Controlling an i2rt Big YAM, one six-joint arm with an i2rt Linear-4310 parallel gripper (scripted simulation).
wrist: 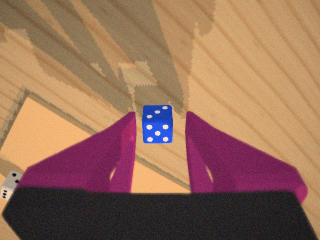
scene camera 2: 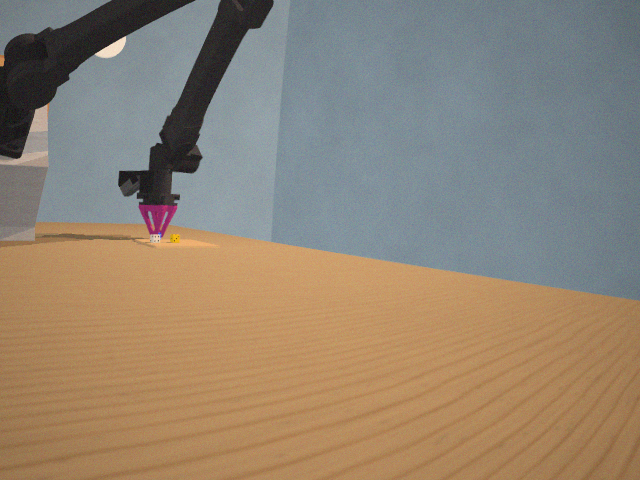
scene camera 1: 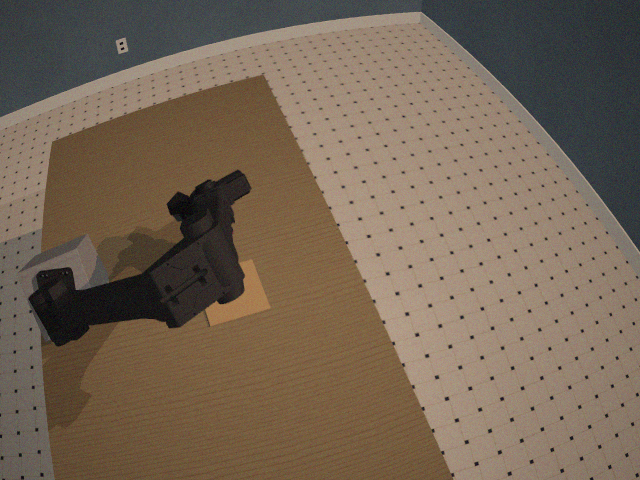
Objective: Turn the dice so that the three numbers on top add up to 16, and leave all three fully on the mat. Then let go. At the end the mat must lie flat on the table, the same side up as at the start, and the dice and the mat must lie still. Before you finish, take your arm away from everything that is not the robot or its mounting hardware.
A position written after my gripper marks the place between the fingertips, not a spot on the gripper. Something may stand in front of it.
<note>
I see my gripper [scene camera 2: 157, 237], a mat [scene camera 1: 253, 300] and a blue die [wrist: 157, 120].
My gripper shows as well in the wrist view [wrist: 160, 121].
</note>
